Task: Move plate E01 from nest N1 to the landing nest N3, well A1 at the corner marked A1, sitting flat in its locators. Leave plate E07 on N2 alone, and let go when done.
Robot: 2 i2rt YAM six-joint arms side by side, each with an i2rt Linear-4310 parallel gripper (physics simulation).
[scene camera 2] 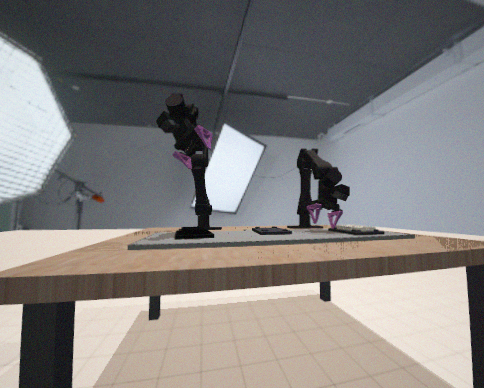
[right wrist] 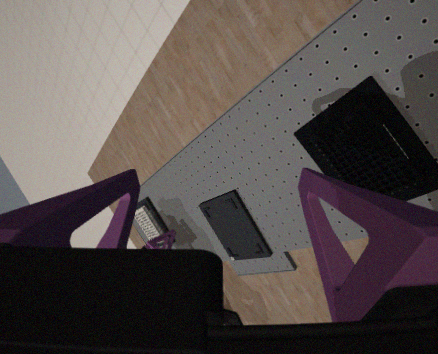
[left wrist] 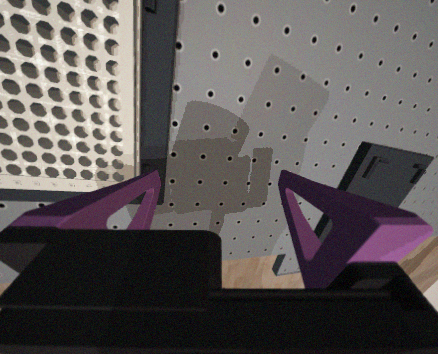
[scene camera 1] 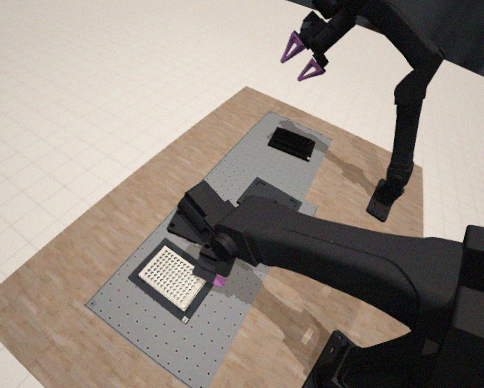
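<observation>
A white well plate (scene camera 1: 172,277) (scene camera 2: 357,228) (left wrist: 129,100) (right wrist: 148,223) sits in a dark nest (scene camera 1: 134,276) (left wrist: 157,90); a small white tag (scene camera 1: 185,320) marks one nest corner. An empty dark nest (scene camera 1: 272,192) (scene camera 2: 272,231) (left wrist: 390,172) (right wrist: 235,225) with corner locators is mid-board. A black plate (scene camera 1: 291,144) (scene camera 2: 194,232) (right wrist: 370,145) lies at the far end. Plate and nest names are unreadable. My left gripper (scene camera 2: 325,224) (left wrist: 219,176) is open and empty, low beside the white plate, one fingertip over its nest's edge. My right gripper (scene camera 1: 291,71) (scene camera 2: 201,158) (right wrist: 219,177) is open and empty, high up.
The grey perforated board (scene camera 1: 120,310) (left wrist: 200,75) (right wrist: 280,100) lies on the wooden table (scene camera 1: 65,270) (scene camera 2: 250,280). In scene camera 1 the left arm (scene camera 1: 330,245) reaches across the board and partly hides the empty nest. The right arm (scene camera 1: 406,130) stands behind.
</observation>
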